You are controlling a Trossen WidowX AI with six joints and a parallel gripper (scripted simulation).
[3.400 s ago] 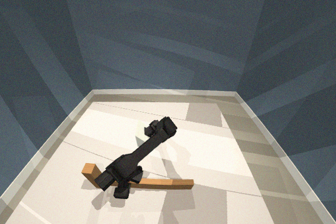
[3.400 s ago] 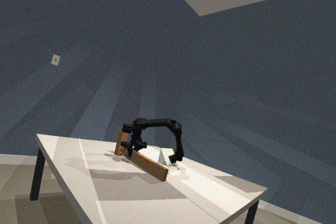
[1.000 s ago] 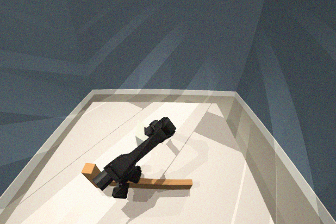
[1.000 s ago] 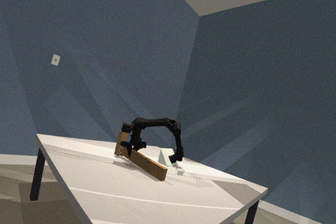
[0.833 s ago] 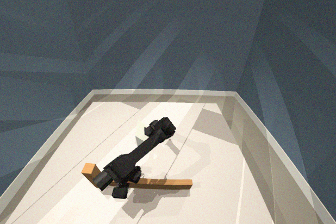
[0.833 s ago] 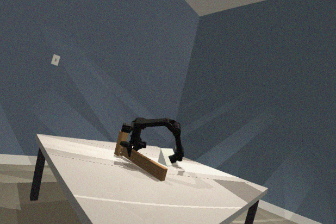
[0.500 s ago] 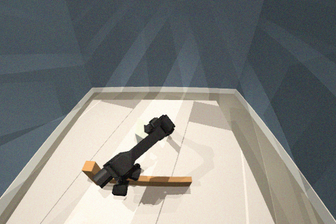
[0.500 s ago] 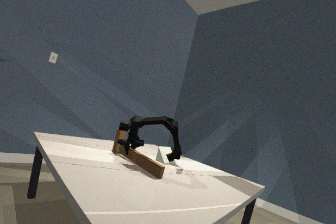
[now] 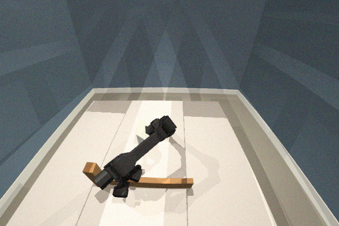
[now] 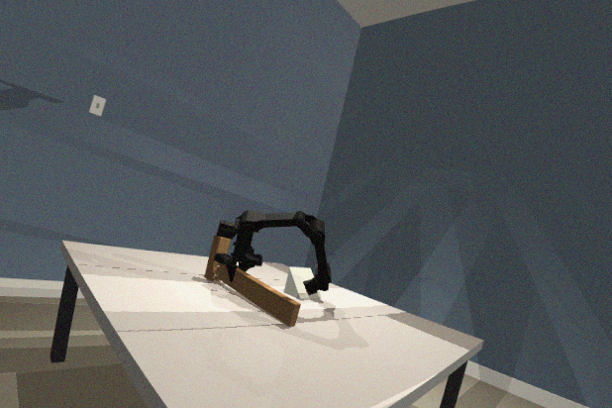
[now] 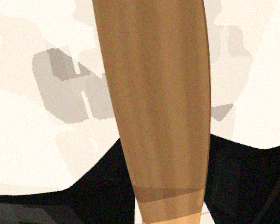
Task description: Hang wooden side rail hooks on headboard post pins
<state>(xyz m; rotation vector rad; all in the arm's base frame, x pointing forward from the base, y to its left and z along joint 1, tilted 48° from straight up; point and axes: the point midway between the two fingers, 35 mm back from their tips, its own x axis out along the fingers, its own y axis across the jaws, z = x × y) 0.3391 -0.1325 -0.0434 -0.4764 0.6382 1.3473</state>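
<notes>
Now: the headboard post 20 mm behind my gripper tip, 150 mm to the right of it and 40 mm above it.
</notes>
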